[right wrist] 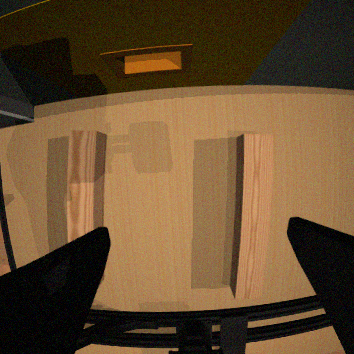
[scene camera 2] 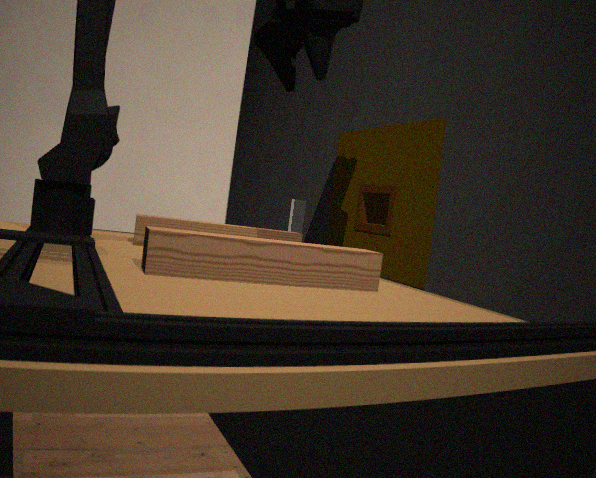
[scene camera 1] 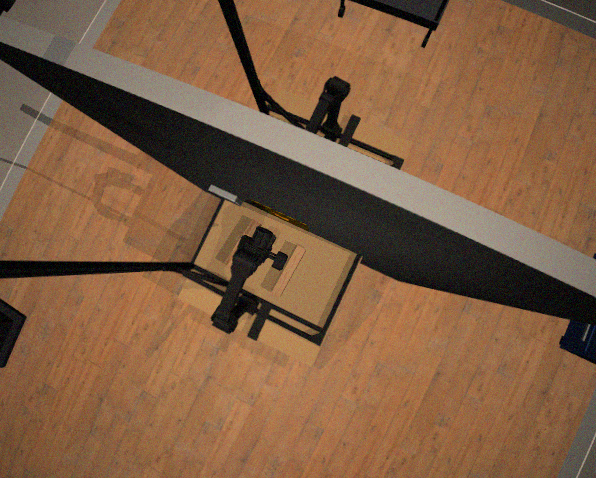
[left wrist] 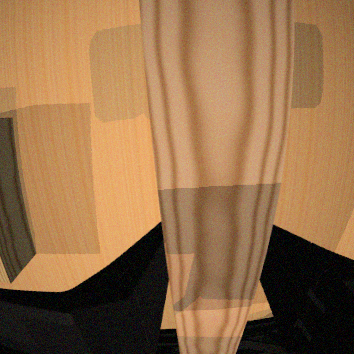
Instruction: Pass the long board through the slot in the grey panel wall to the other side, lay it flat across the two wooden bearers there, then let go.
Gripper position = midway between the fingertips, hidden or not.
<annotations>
my left gripper: left wrist 208, 227; not seen in the right wrist view (out of frame); not seen in scene camera 2 (hidden by a yellow plate); not seen in scene camera 1 (hidden by a yellow plate)
</annotations>
